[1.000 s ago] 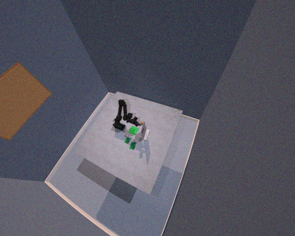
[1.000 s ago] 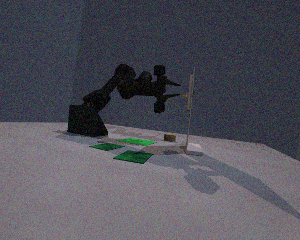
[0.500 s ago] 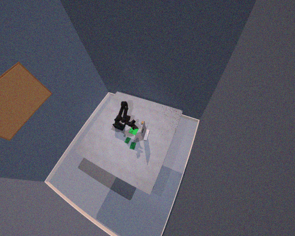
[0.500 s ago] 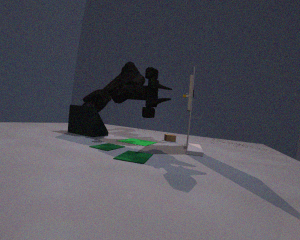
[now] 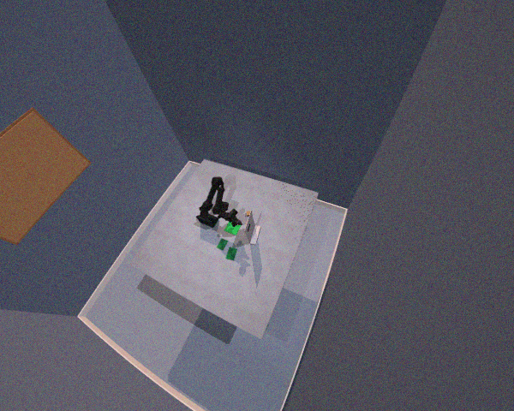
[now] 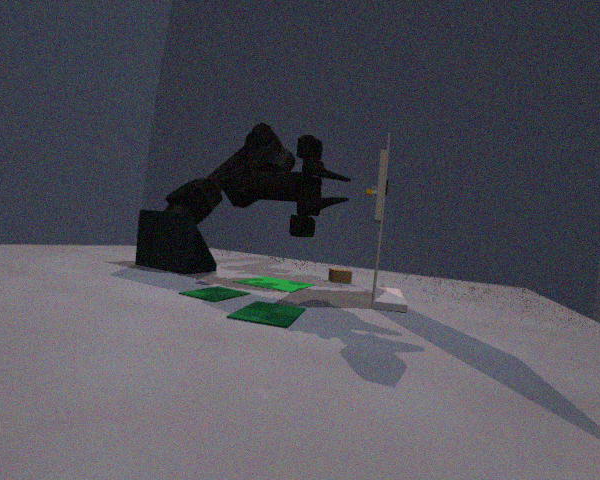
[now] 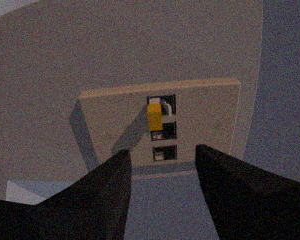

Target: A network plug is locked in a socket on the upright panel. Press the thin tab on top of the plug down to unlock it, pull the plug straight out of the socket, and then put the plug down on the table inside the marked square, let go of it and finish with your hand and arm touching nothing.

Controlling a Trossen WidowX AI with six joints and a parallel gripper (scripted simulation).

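The network plug is 50 mm ahead of my gripper tip and 10 mm to the left of it. From my gripper tip the other things lie so: upright panel 70 mm below, 70 mm ahead.
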